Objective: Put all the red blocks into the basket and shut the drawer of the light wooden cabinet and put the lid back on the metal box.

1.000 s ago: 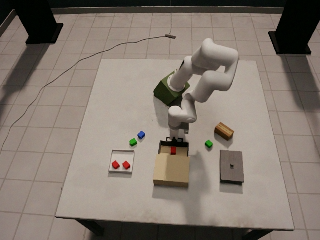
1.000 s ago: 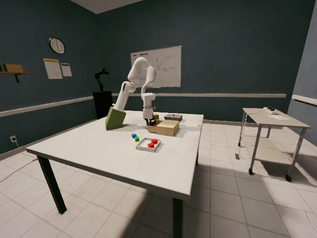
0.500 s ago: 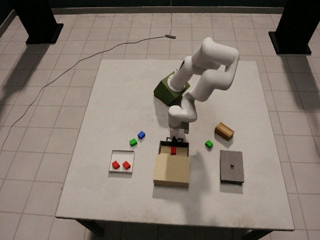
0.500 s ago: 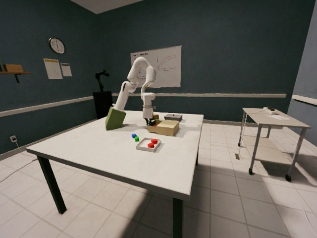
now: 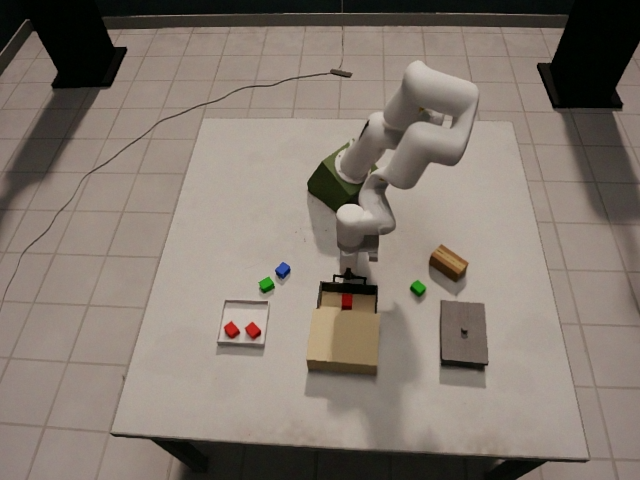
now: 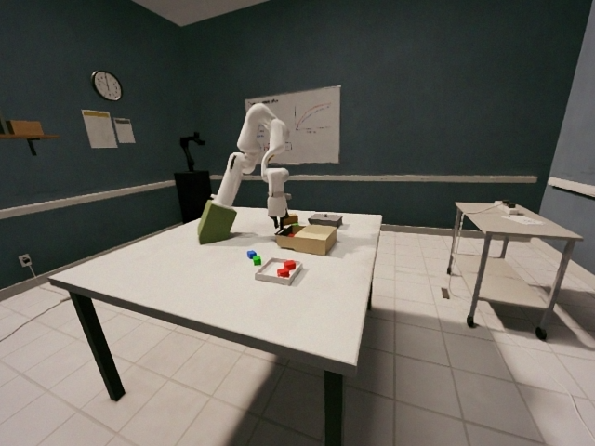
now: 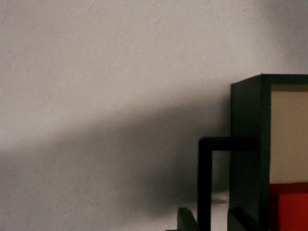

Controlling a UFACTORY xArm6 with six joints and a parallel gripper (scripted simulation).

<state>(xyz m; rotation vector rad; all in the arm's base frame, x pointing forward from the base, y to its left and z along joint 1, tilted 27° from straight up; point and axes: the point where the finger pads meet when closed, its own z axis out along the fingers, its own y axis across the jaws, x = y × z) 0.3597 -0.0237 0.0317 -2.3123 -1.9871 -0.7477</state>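
The drawer is 9 cm ahead of my hand, 1 cm to the right of it and 6 cm below it. From my hand the other things lie so: blue block (5 cm behind, 22 cm to the right, 8 cm below); light wooden cabinet (15 cm ahead, 1 cm to the right, 6 cm below); white basket (14 cm ahead, 33 cm to the right, 8 cm below).
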